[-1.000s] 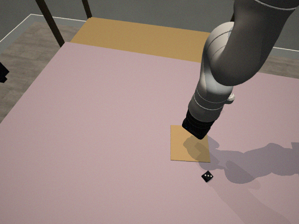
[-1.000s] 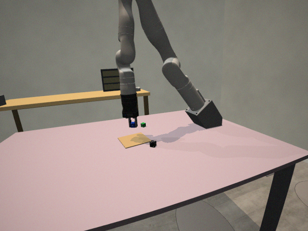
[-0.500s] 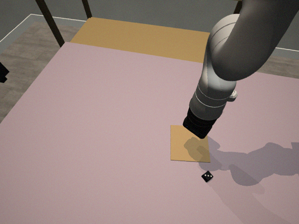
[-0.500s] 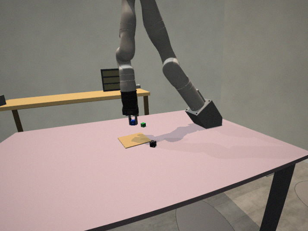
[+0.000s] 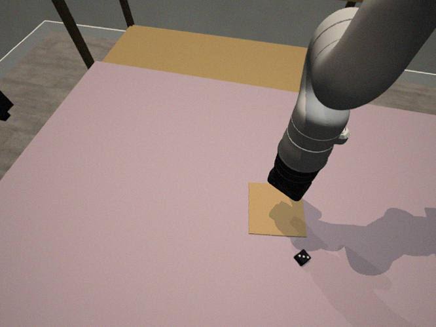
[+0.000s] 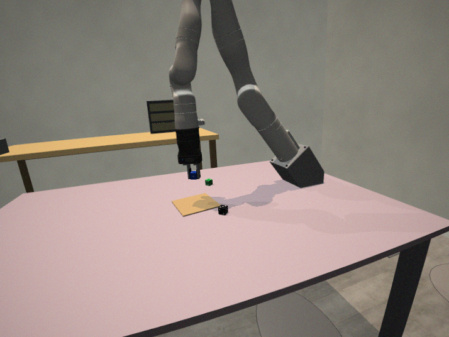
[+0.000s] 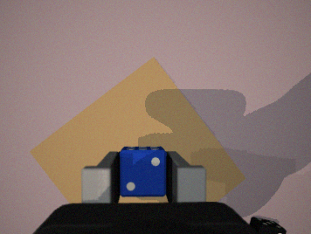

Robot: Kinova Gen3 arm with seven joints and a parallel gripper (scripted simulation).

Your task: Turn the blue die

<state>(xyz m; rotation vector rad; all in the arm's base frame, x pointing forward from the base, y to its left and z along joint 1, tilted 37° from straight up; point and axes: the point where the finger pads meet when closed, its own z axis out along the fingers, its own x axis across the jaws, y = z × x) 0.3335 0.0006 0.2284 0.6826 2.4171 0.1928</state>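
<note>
My hand is 10 mm short of the tan mat, 10 mm to the right of it and 110 mm above it. From my hand the other things lie so: blue die (10 mm below); black die (60 mm behind, 120 mm to the left, 100 mm below); green die (100 mm behind, 160 mm to the right, 100 mm below).
</note>
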